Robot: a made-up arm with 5 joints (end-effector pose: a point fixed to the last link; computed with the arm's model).
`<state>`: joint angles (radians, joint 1 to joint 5).
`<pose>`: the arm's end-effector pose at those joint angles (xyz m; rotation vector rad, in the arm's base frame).
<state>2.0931 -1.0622 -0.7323 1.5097 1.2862</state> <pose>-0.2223 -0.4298 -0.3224 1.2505 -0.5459 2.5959</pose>
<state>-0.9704 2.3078 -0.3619 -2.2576 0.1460</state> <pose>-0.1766 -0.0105 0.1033 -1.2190 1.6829 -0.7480</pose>
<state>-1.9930 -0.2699 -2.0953 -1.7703 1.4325</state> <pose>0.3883 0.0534 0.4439 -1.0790 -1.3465 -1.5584</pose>
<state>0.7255 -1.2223 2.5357 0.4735 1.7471</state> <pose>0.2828 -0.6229 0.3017 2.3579 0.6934 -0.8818</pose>
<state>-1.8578 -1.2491 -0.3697 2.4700 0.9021</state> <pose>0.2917 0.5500 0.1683 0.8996 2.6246 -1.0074</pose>
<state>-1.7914 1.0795 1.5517 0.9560 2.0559</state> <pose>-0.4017 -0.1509 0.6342 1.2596 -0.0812 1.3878</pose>
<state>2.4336 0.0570 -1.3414 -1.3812 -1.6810</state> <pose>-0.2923 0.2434 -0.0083 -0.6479 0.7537 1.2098</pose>
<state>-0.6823 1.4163 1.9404 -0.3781 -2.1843</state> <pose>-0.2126 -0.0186 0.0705 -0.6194 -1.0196 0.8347</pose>
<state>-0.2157 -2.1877 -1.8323 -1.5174 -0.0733</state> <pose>0.2580 -0.2998 0.1069 -0.6155 0.2087 -1.8470</pose>
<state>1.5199 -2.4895 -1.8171 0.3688 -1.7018</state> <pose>-0.0566 -0.2568 -0.2619 -0.1814 -1.3829 1.8835</pose>
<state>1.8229 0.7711 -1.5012 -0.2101 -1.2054</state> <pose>-0.1455 0.0946 -0.2795 -1.5675 0.8875 -0.1731</pose>
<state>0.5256 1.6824 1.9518 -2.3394 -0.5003</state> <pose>0.2526 -0.2835 -0.0432 -2.2653 -1.4448 0.7382</pose>
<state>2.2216 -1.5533 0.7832 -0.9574 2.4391</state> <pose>0.1029 0.4688 -0.2642 -0.4475 -0.9425 -0.1112</pose>
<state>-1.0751 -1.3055 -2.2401 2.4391 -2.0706</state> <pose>-0.0986 0.0126 0.1285 -1.4796 -1.1790 1.0190</pose>
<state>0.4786 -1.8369 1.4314 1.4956 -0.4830</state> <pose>-0.2014 -0.2080 0.2470 -1.6642 2.0617 0.3012</pose>
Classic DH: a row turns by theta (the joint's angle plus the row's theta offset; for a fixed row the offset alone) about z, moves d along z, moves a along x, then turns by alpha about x. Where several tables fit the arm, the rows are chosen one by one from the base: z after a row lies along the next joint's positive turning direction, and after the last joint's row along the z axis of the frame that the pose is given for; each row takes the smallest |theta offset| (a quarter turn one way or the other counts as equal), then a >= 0, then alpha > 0; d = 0 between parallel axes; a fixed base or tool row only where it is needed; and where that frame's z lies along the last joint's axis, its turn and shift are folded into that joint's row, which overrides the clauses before.
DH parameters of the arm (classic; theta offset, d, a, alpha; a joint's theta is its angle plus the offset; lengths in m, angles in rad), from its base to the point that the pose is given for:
base (fixed): 1.5708 0.1392 0 1.5708
joint 1: 1.5708 0.02 0.074 -1.5708
joint 2: 0 0.2159 0.0007 -1.5708
joint 3: 0 0.096 0.0202 -1.5708
joint 4: 0 -0.062 -0.1378 1.5708
joint 5: 1.5708 0.0227 0.3638 1.5708
tool (fixed): -1.5708 0.0131 0 0

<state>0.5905 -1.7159 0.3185 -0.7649 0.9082</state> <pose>-0.3363 -0.0917 0.0153 -0.3983 0.4803 0.8771</pose>
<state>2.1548 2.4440 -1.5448 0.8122 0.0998</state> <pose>0.0024 0.3264 0.1943 1.0668 -2.2784 -0.4600</pose>
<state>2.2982 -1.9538 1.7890 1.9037 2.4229</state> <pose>0.4530 -0.3037 -0.1055 2.0628 1.1606 -1.0763</pose>
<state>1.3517 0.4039 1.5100 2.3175 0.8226</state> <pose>-0.2521 0.2495 0.1870 -0.0701 2.1589 0.5342</pose>
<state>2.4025 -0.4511 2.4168 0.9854 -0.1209</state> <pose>-0.2223 0.3421 -0.1422 -0.0409 0.6564 0.2228</pose>
